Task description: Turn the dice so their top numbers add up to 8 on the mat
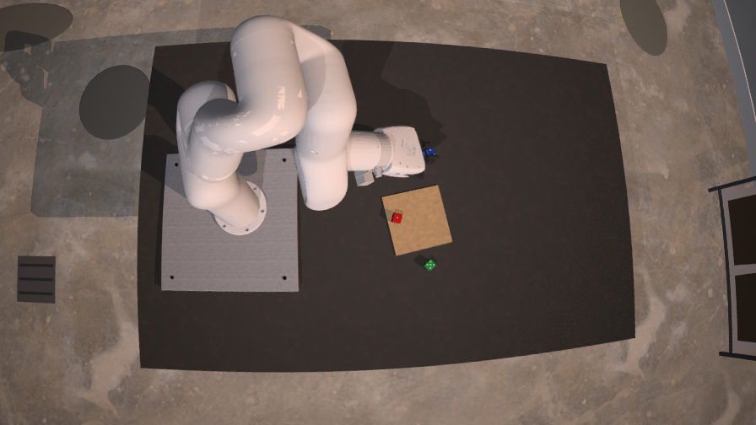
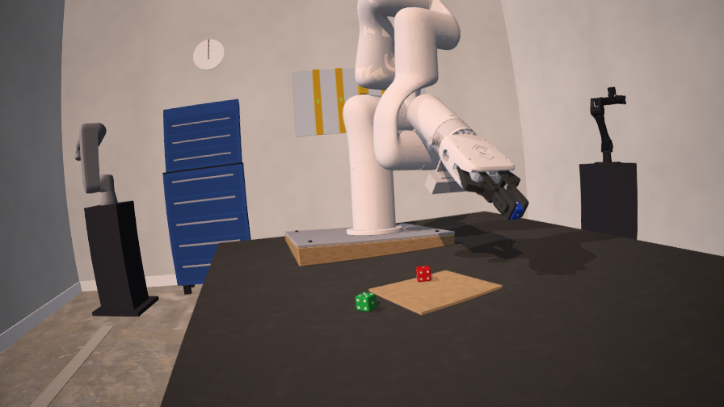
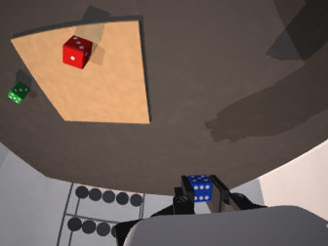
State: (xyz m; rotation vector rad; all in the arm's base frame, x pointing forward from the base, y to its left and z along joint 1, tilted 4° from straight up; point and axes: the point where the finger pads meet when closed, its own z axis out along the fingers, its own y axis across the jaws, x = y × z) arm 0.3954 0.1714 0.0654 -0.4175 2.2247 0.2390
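Now: hand 140 mm to the left of the red die, 100 mm above it and 30 mm past it. From my hand the other things lie so: tan mat 130 mm to the right, 110 mm below, 20 mm ahead; then green die 230 mm to the right, 100 mm below, 60 mm ahead; then blue die 10 mm below, 10 mm ahead.
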